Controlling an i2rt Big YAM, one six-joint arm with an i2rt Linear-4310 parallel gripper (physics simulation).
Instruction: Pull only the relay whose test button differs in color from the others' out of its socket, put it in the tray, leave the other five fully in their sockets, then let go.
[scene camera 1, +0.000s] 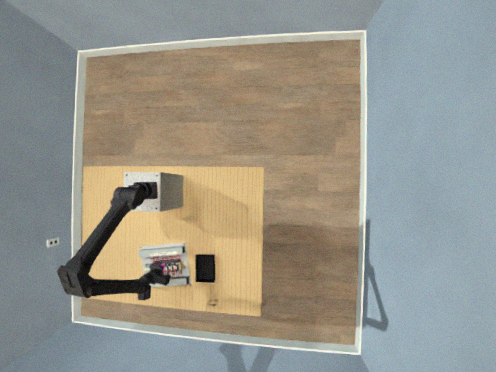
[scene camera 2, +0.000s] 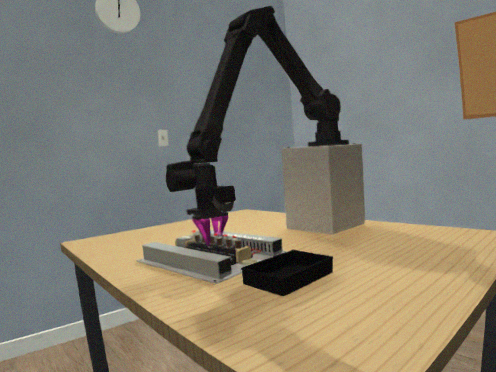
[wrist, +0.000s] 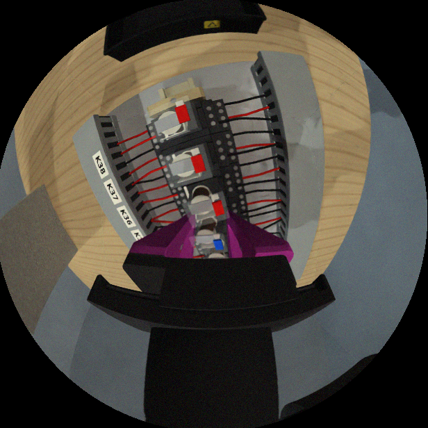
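Pixels of known places: gripper, fingertip midpoint: (scene camera 1: 164, 267) (scene camera 2: 213, 244); arm's base at its link origin: (scene camera 1: 146, 190) (scene camera 2: 328, 145).
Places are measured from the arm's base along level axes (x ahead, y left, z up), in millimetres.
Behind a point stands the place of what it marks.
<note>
The relay with the blue test button (wrist: 207, 237) stands in the row of relays, between my magenta fingers in the wrist view. My gripper (scene camera 1: 162, 268) @(y -44, x 484, z -245 mm) (scene camera 2: 213, 239) @(y -44, x 484, z -245 mm) (wrist: 210, 215) is shut on this relay's two sides, pointing down. Three relays with red buttons, the end one (wrist: 170, 123), a middle one (wrist: 184, 166) and the adjacent one (wrist: 202, 205), sit in their sockets on the tray side of it. The relays on the other side are mostly hidden by the gripper. The black tray (scene camera 1: 205, 268) @(y 212, x 494, z -280 mm) (scene camera 2: 282, 284) @(y 270, x 566, z -260 mm) (wrist: 190, 40) stands beside the panel, with no relay visible in it.
Grey wire ducts (scene camera 2: 186, 260) @(y -2, x 597, z -255 mm) (wrist: 298, 135) flank the relay row, with red and black wires running to the sockets. A tan end block (scene camera 2: 243, 254) @(y 65, x 478, z -257 mm) (wrist: 175, 96) closes the tray end. The grey pedestal (scene camera 1: 172, 192) @(y 76, x 14, z -136 mm) (scene camera 2: 322, 187) @(y 42, x 109, z -134 mm) carries the arm.
</note>
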